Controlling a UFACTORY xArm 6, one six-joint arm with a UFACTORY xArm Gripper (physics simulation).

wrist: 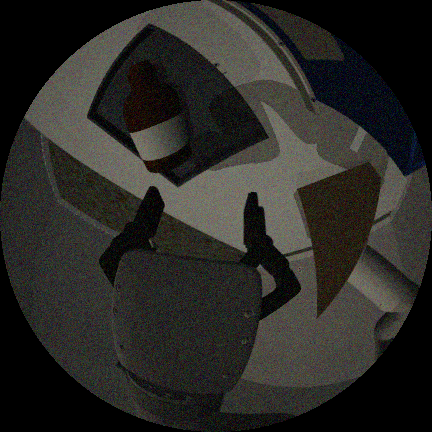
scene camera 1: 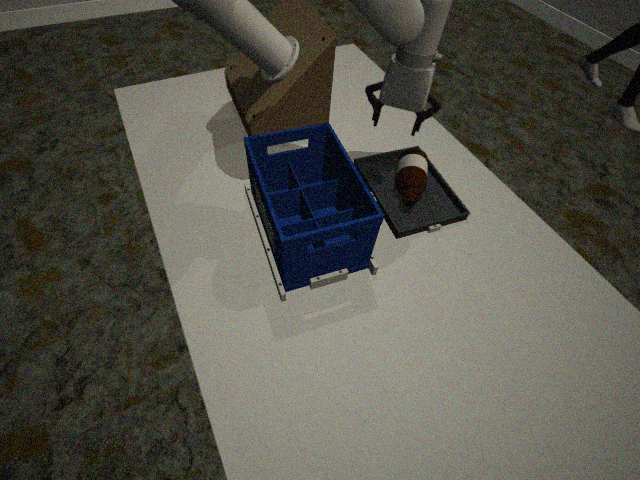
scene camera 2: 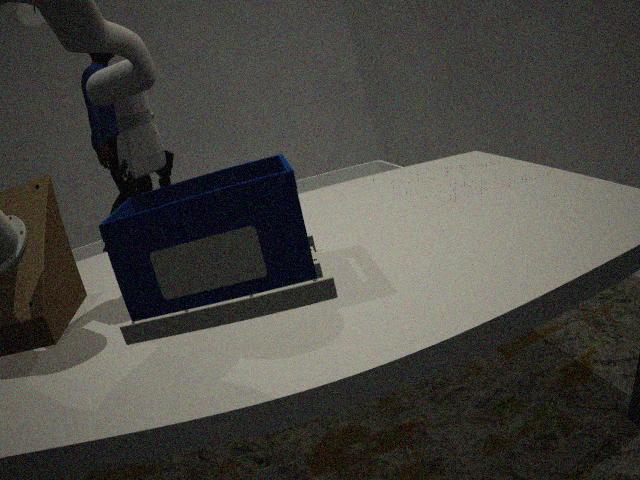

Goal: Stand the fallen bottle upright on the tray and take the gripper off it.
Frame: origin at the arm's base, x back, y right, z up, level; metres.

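Where they show: gripper, fingertip midpoint: (wrist: 201, 197) (scene camera 1: 394, 128); arm's base, origin of the base link: (wrist: 352, 259) (scene camera 1: 280, 60) (scene camera 2: 2, 246).
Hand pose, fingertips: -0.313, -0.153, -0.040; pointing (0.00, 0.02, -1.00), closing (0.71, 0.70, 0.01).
Observation:
Each offset is from my fingertips to the top centre of the thing, as dx, dy, dz. "pt": to the spot under its first point.
The brown bottle @[-0.099, -0.005, -0.050] (scene camera 1: 411, 180) (wrist: 150, 107) with a white label band lies on its side on the dark tray (scene camera 1: 439, 205) (wrist: 225, 134). Its neck points toward scene camera 1; its base overlaps the tray's back rim in the wrist view. My gripper (scene camera 1: 394, 128) (scene camera 2: 145, 178) (wrist: 201, 197) is open and empty, fingers pointing down. It hangs above and behind the tray, apart from the bottle, beyond its base end. In scene camera 2 the bottle and tray are hidden behind the blue crate, and the fingertips are partly hidden.
The tall blue divided crate @[-0.098, +0.278, +0.047] (scene camera 1: 330, 260) (scene camera 2: 289, 227) (wrist: 360, 95) stands right beside the tray, with pale rails @[pt -0.132, +0.386, -0.099] (scene camera 1: 267, 250) (scene camera 2: 232, 310) at its foot. A brown wedge-shaped block (scene camera 1: 305, 95) (scene camera 2: 64, 289) (wrist: 345, 220) stands behind the crate. A person (scene camera 2: 100, 121) stands beyond the table.

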